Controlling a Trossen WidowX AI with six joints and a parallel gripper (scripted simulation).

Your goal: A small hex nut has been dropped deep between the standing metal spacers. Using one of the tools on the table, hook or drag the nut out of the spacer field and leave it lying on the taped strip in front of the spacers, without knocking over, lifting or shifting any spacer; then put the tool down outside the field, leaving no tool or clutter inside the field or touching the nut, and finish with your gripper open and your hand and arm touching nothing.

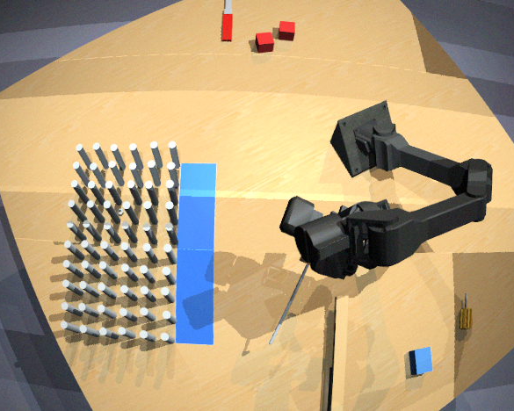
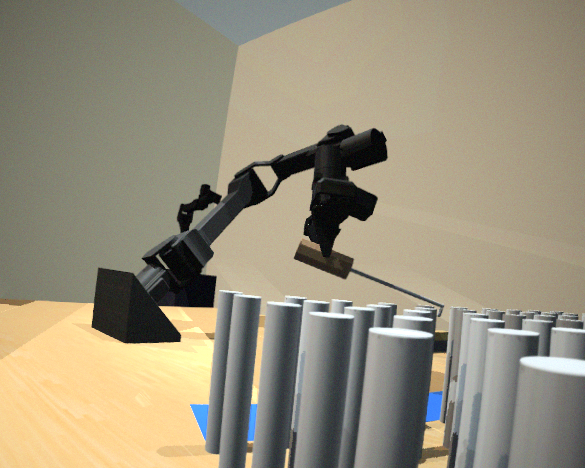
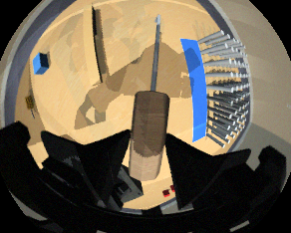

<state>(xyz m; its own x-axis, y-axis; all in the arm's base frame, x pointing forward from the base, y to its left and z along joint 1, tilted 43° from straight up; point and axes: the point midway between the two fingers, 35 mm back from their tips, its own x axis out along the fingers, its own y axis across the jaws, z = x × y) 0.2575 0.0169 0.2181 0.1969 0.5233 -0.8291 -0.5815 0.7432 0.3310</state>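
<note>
Now: gripper tip 80 mm short of the thin metal hook tool, 60 mm to the right of it and 30 mm above it. Round my gripper tip: blue taped strip 190 mm ahead, 160 mm below, 140 mm to the right; then blue block 350 mm to the left, 140 mm below, 90 mm behind; then yellow-handled screwdriver 330 mm to the left, 250 mm behind, 140 mm below.
</note>
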